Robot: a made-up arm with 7 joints.
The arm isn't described. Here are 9 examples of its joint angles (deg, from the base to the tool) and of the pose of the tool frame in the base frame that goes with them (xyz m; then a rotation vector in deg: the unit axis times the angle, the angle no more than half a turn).
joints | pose
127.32 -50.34 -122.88 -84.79 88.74 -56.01 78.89 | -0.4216 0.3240 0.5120 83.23 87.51 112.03
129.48 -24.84 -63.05 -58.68 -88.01 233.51 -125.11 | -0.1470 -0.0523 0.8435 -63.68 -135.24 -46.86
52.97 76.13 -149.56 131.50 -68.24 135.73 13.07 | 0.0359 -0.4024 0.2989 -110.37 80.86 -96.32
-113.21 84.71 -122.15 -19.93 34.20 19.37 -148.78 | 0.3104 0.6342 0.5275 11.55 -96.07 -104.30
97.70 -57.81 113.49 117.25 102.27 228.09 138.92 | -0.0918 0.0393 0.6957 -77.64 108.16 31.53
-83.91 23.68 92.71 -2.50 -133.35 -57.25 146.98 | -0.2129 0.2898 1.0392 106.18 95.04 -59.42
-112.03 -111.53 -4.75 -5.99 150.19 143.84 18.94 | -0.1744 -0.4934 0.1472 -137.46 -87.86 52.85
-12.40 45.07 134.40 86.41 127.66 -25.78 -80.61 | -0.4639 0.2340 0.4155 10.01 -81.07 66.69
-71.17 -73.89 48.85 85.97 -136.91 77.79 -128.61 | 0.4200 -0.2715 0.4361 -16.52 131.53 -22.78
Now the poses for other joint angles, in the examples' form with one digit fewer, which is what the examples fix.
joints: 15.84 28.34 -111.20 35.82 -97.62 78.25 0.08
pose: -0.172 -0.304 1.053 45.6 -36.0 -8.4
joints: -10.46 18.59 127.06 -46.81 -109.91 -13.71 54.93
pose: -0.080 -0.340 0.991 -82.5 60.8 -48.8
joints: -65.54 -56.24 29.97 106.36 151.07 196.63 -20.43
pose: 0.271 -0.201 0.471 8.7 -105.9 -39.4
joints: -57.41 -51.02 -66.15 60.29 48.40 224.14 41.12
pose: -0.038 -0.484 0.578 -16.7 51.3 103.0
